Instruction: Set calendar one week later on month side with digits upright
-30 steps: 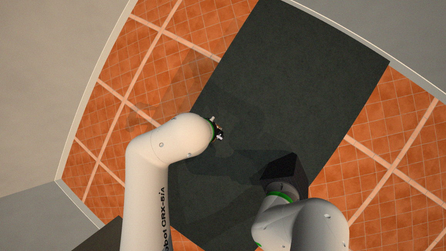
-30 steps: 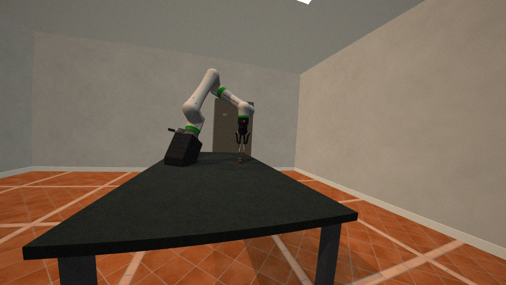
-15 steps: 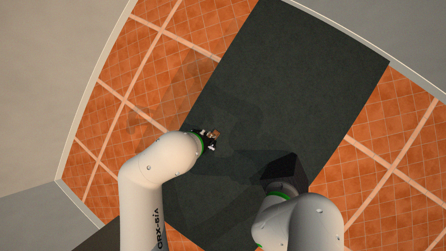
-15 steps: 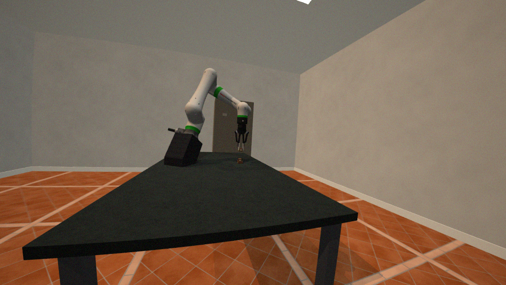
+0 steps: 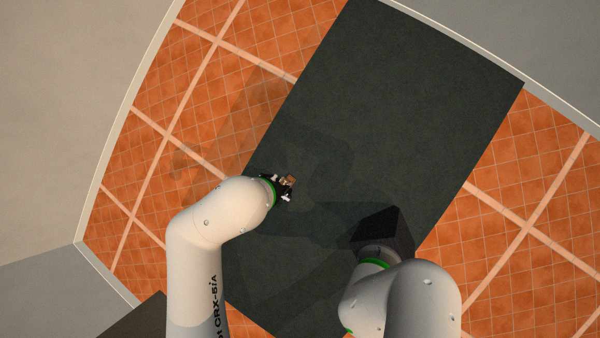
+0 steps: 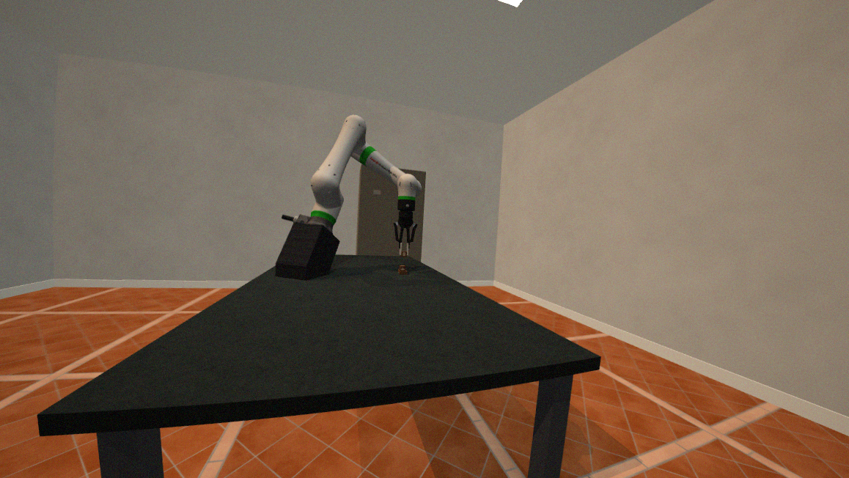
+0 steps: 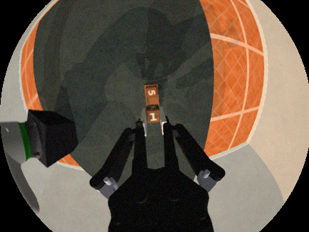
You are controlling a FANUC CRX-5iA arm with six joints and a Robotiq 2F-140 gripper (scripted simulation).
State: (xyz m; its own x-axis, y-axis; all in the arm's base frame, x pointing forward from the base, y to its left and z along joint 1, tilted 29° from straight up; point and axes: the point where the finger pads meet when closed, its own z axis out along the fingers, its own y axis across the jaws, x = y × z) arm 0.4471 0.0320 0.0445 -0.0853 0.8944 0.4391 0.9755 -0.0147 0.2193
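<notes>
My gripper is now 3 cm to the right of the brown cube and 11 cm above it. The rest, counted from my hand: brown tray (2 cm to the left, 13 cm below).
</notes>
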